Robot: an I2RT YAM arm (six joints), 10 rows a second.
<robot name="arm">
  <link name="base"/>
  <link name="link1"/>
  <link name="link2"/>
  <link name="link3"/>
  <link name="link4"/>
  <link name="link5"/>
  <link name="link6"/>
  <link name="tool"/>
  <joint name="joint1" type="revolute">
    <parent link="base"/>
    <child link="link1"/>
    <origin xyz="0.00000 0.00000 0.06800" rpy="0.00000 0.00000 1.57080"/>
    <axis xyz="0 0 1"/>
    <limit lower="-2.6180" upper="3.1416"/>
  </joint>
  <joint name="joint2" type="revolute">
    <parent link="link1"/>
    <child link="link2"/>
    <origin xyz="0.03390 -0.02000 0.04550" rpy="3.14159 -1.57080 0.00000"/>
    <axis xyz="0 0 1"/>
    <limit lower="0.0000" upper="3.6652"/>
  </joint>
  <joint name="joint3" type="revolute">
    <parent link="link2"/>
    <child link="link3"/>
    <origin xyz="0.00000 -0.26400 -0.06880" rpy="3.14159 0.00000 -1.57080"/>
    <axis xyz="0 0 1"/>
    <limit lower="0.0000" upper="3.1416"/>
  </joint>
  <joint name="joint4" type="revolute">
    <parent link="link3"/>
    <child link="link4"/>
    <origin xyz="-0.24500 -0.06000 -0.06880" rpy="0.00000 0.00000 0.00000"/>
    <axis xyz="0 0 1"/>
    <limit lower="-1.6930" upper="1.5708"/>
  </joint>
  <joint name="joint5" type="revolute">
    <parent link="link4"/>
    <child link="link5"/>
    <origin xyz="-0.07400 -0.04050 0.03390" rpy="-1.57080 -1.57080 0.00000"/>
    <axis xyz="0 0 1"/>
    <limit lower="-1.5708" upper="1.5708"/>
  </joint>
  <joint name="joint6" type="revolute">
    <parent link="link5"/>
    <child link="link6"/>
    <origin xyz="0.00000 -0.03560 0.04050" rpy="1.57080 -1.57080 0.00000"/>
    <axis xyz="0 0 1"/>
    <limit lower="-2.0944" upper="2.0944"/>
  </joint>
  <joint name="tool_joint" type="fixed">
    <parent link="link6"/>
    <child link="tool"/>
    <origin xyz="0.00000 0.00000 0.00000" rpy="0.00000 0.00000 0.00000"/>
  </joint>
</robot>
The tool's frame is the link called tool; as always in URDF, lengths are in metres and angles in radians.
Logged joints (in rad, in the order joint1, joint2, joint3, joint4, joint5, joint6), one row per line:
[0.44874, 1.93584, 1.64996, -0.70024, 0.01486, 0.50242]
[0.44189, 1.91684, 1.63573, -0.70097, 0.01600, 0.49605]
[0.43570, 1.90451, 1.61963, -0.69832, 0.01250, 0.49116]
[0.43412, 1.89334, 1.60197, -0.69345, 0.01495, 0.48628]
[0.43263, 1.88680, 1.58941, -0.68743, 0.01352, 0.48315]
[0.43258, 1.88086, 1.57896, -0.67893, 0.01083, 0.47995]
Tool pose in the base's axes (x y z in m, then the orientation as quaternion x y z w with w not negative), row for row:
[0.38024, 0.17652, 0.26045, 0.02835, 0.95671, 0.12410, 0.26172]
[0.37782, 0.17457, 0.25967, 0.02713, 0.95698, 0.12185, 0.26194]
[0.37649, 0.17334, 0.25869, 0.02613, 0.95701, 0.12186, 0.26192]
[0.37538, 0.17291, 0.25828, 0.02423, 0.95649, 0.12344, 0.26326]
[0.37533, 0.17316, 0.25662, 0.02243, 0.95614, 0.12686, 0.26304]
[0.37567, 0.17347, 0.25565, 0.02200, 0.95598, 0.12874, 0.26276]
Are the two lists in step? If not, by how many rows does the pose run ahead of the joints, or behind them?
The pose runs 2 rows ahead of the joints: the pose in row i belongs to the joints in row i + 2.
